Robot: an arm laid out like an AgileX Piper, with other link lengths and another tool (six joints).
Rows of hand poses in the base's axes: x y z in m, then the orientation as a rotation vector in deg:
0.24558, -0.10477, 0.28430, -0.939, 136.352, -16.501
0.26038, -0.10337, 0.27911, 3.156, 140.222, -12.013
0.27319, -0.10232, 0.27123, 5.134, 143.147, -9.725
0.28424, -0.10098, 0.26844, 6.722, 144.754, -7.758
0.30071, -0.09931, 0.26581, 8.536, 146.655, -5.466
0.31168, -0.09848, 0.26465, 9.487, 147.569, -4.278
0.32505, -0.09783, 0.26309, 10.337, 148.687, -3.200
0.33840, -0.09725, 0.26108, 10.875, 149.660, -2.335
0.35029, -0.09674, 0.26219, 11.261, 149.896, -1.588
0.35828, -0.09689, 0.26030, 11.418, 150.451, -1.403
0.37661, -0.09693, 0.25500, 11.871, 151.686, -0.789
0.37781, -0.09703, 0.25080, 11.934, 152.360, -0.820
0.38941, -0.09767, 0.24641, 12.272, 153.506, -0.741
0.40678, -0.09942, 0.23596, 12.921, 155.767, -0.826
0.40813, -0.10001, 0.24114, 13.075, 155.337, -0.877
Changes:
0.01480, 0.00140, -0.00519, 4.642, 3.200, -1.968
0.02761, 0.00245, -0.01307, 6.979, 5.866, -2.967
0.03866, 0.00379, -0.01586, 8.876, 7.304, -3.666
0.05513, 0.00546, -0.01849, 11.048, 9.054, -4.455
0.06610, 0.00629, -0.01965, 12.161, 9.909, -4.864
0.07947, 0.00694, -0.02121, 13.168, 10.983, -5.248
0.09282, 0.00752, -0.02322, 13.933, 11.933, -5.462
0.10471, 0.00803, -0.02211, 14.556, 12.156, -5.546
0.11270, 0.00788, -0.02400, 14.735, 12.706, -5.647
0.13103, 0.00784, -0.02930, 15.297, 13.930, -5.889
0.13223, 0.00774, -0.03350, 15.303, 14.602, -5.992
0.14383, 0.00710, -0.03789, 15.462, 15.740, -6.289
0.16120, 0.00535, -0.04834, 15.603, 17.986, -6.922
0.16255, 0.00476, -0.04316, 15.603, 17.553, -7.007

